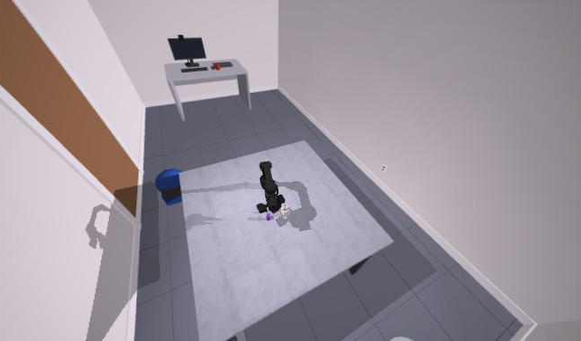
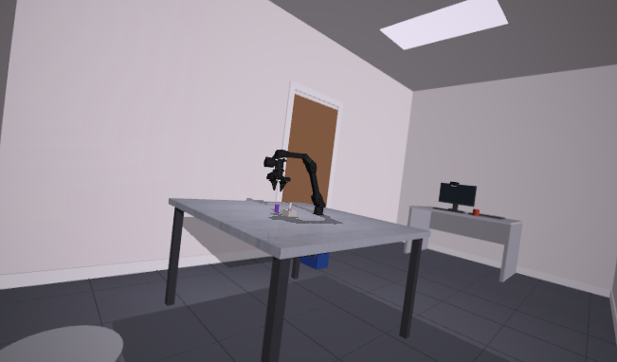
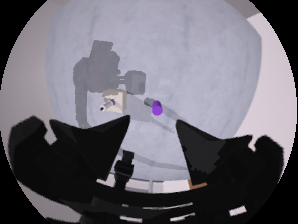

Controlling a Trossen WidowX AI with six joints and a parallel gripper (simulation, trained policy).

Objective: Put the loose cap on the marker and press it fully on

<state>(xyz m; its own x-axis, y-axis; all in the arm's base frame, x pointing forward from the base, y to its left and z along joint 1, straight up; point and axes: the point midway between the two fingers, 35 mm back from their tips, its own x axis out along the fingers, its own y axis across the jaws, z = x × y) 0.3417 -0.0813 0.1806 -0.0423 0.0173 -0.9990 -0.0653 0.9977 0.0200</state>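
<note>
Now: the purple cap 12 cm below my gripper tip, 3 cm behind it and 2 cm to the right of it. From my gripper tip the other things lie so: beige holder block: 13 cm below, 12 cm to the left, 3 cm behind; marker: 12 cm to the left, 8 cm below, 3 cm behind.
</note>
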